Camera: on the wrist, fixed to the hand. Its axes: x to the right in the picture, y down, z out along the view.
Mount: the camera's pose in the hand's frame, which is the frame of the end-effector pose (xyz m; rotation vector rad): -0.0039 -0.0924 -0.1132 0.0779 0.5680 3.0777
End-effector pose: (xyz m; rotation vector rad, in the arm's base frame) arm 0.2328 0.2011 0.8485 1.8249 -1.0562 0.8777
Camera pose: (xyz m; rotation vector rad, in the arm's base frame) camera 0.2967 0.3318 0.8629 1.2383 1.6934 -1.4804
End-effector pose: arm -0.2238 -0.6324 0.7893 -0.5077 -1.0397 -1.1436
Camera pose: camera -0.2623 -0.7541 0.7181 -0.8081 0.7717 1.4932
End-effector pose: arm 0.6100 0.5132 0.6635 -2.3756 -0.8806 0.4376
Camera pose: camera 0.6155 0.5240 0.8092 1.0503 -2.7709 -0.3740
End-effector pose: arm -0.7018 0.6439 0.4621 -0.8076 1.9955 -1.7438
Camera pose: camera -0.7521 0.7270 0.5713 1.9723 0.7382 0.2636
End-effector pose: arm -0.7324 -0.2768 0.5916 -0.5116 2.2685 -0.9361
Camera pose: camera -0.7955 -0.2815 0.7234 2.5622 0.6798 0.6943
